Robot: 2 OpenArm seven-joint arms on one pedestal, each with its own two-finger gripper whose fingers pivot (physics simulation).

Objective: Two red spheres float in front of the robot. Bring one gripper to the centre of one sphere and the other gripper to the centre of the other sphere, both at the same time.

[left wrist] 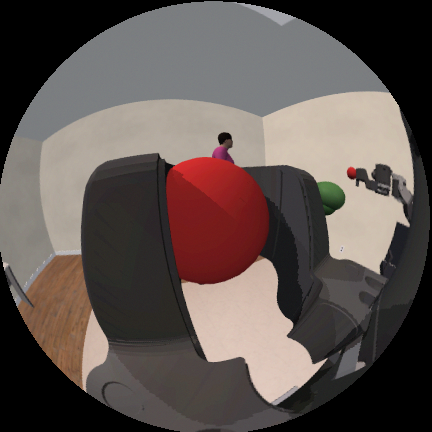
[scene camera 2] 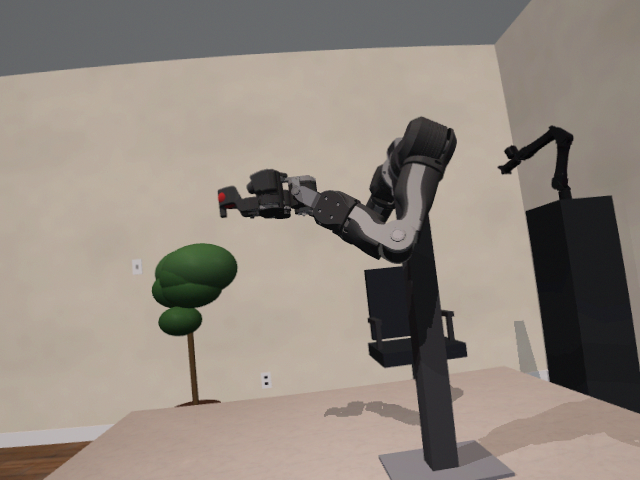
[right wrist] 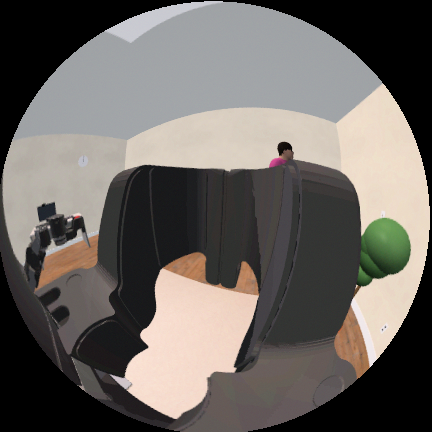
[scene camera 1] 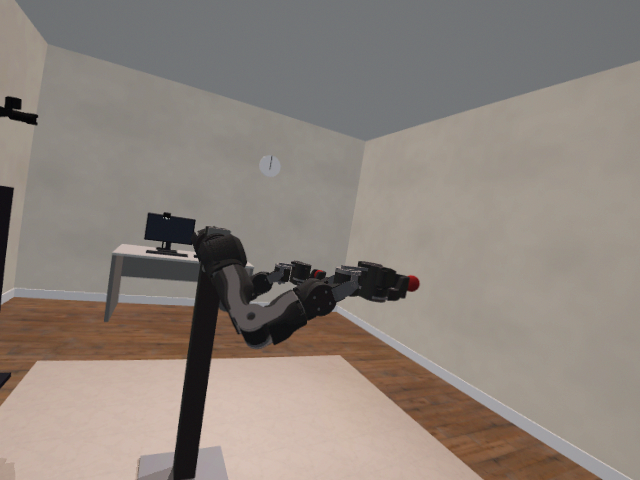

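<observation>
One red sphere (scene camera 1: 318, 272) (left wrist: 235, 210) (right wrist: 77, 217) sits between the fingers of my left gripper (scene camera 1: 323, 275) (scene camera 2: 225, 202) (right wrist: 80, 223), which is shut on nothing. In the left wrist view it looks large, covers the fingertips and is cut by the finger at picture left. The other red sphere (scene camera 1: 413, 283) (left wrist: 351, 173) sticks out past the fingertips of my right gripper (scene camera 1: 404, 286) (left wrist: 359, 175) (right wrist: 221, 230), also shut on nothing. No red shows in the right wrist view between its fingers. Red patches at the fingertips in scene camera 2 cannot be assigned surely.
A desk (scene camera 1: 155, 253) with a monitor (scene camera 1: 169, 228), a plant (scene camera 2: 196, 273), a chair (scene camera 2: 390, 304) and a dark cabinet (scene camera 2: 558, 289) bearing a black arm stand around. A person in pink (left wrist: 221, 152) (right wrist: 278, 162) is beyond the grippers. My pedestal (scene camera 1: 193, 382) (scene camera 2: 436, 382) stands on a pale mat (scene camera 1: 289, 408).
</observation>
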